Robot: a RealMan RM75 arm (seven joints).
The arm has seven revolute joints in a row. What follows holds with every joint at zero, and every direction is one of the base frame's. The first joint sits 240.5 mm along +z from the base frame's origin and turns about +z. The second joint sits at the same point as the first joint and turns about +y. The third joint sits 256 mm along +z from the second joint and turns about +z. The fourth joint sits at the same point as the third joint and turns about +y. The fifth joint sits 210 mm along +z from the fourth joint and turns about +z. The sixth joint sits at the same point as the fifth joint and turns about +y. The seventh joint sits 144 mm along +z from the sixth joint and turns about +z. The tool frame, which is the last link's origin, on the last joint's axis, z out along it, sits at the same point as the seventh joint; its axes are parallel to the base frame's.
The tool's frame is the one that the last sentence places.
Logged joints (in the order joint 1, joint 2, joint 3, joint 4, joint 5, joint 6, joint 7), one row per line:
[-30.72, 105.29, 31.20, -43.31, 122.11, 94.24, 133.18]
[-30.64, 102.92, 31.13, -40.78, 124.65, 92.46, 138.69]
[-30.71, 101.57, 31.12, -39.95, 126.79, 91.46, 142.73]
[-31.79, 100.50, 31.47, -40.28, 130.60, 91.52, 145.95]
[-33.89, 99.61, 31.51, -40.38, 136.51, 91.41, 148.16]
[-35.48, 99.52, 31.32, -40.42, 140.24, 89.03, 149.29]
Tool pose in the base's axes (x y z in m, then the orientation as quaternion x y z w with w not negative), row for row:
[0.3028, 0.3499, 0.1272, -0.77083, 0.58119, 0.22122, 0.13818]
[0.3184, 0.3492, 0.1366, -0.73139, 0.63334, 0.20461, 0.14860]
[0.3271, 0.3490, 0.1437, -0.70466, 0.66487, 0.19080, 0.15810]
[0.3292, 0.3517, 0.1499, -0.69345, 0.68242, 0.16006, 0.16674]
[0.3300, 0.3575, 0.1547, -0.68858, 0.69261, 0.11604, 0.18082]
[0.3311, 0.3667, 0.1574, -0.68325, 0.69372, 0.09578, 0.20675]
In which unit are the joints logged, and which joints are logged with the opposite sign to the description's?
The joints are logged in degrees. Opposite sign: joint 1, joint 3, joint 5, joint 6.
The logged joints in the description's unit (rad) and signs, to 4 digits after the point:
[0.5362, 1.8377, -0.5445, -0.7559, -2.1312, -1.6448, 2.3244]
[0.5348, 1.7963, -0.5433, -0.7117, -2.1756, -1.6137, 2.4206]
[0.5360, 1.7727, -0.5431, -0.6973, -2.2129, -1.5963, 2.4911]
[0.5548, 1.7541, -0.5493, -0.7030, -2.2794, -1.5973, 2.5473]
[0.5915, 1.7385, -0.5500, -0.7048, -2.3825, -1.5954, 2.5859]
[0.6192, 1.7370, -0.5466, -0.7055, -2.4476, -1.5539, 2.6056]

